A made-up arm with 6 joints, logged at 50 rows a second.
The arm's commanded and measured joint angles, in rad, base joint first. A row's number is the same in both.
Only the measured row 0 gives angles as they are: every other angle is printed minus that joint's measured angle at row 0.
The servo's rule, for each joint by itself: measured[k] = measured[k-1] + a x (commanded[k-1-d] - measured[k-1]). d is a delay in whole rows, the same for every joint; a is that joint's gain. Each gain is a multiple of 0.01, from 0.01 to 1. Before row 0 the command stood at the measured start. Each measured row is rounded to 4 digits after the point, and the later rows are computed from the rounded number. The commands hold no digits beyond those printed.
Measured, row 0: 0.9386, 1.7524, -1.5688, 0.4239, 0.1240, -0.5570
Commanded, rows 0 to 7: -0.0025, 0.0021, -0.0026, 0.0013, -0.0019, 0.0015; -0.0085, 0.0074, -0.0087, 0.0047, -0.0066, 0.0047; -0.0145, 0.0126, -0.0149, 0.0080, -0.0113, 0.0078; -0.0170, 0.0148, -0.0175, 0.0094, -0.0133, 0.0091; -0.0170, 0.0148, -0.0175, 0.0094, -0.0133, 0.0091; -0.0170, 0.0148, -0.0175, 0.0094, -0.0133, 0.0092; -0.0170, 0.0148, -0.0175, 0.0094, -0.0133, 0.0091; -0.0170, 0.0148, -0.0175, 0.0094, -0.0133, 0.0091
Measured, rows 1 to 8: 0.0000, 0.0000, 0.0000, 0.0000, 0.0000, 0.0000; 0.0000, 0.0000, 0.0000, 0.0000, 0.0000, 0.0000; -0.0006, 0.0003, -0.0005, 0.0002, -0.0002, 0.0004; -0.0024, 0.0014, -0.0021, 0.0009, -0.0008, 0.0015; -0.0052, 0.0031, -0.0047, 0.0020, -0.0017, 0.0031; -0.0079, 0.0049, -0.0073, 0.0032, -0.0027, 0.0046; -0.0100, 0.0064, -0.0093, 0.0042, -0.0037, 0.0057; -0.0116, 0.0077, -0.0109, 0.0050, -0.0046, 0.0066
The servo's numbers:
d 2
a 0.23 0.15 0.20 0.16 0.09 0.25

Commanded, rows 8 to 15: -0.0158, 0.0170, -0.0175, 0.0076, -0.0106, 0.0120; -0.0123, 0.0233, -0.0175, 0.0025, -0.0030, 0.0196; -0.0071, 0.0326, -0.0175, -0.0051, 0.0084, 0.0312; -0.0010, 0.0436, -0.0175, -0.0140, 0.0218, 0.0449; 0.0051, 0.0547, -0.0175, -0.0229, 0.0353, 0.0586; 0.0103, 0.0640, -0.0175, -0.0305, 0.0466, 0.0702; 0.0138, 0.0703, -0.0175, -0.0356, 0.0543, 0.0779; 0.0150, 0.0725, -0.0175, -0.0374, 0.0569, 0.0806
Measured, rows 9 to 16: -0.0128, 0.0088, -0.0122, 0.0057, -0.0054, 0.0072; -0.0138, 0.0097, -0.0133, 0.0063, -0.0061, 0.0077; -0.0143, 0.0108, -0.0141, 0.0065, -0.0065, 0.0088; -0.0138, 0.0127, -0.0148, 0.0059, -0.0062, 0.0115; -0.0123, 0.0157, -0.0153, 0.0041, -0.0049, 0.0164; -0.0097, 0.0199, -0.0157, 0.0012, -0.0025, 0.0235; -0.0063, 0.0251, -0.0161, -0.0027, 0.0009, 0.0323; -0.0025, 0.0309, -0.0164, -0.0071, 0.0050, 0.0418
